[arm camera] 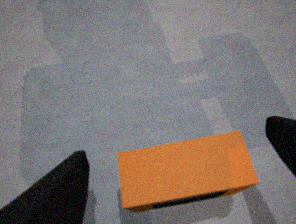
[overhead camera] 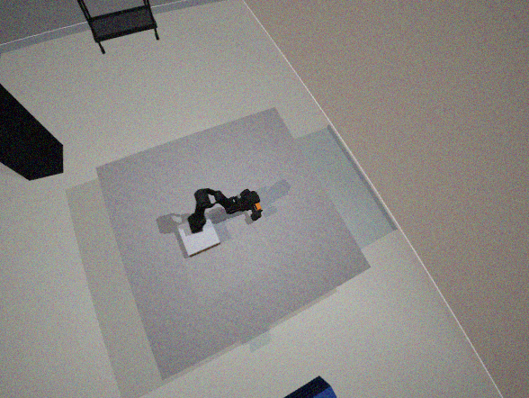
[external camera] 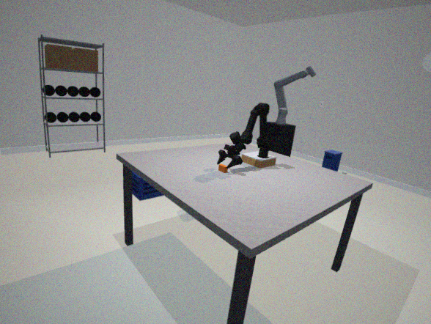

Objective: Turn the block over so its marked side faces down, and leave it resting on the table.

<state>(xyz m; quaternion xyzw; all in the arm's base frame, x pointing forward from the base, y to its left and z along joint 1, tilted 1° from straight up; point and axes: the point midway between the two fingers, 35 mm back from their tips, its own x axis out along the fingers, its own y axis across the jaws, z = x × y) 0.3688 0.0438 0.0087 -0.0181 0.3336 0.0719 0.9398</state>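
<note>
Now: gripper tip 20 mm past the block and 20 mm above it.
</note>
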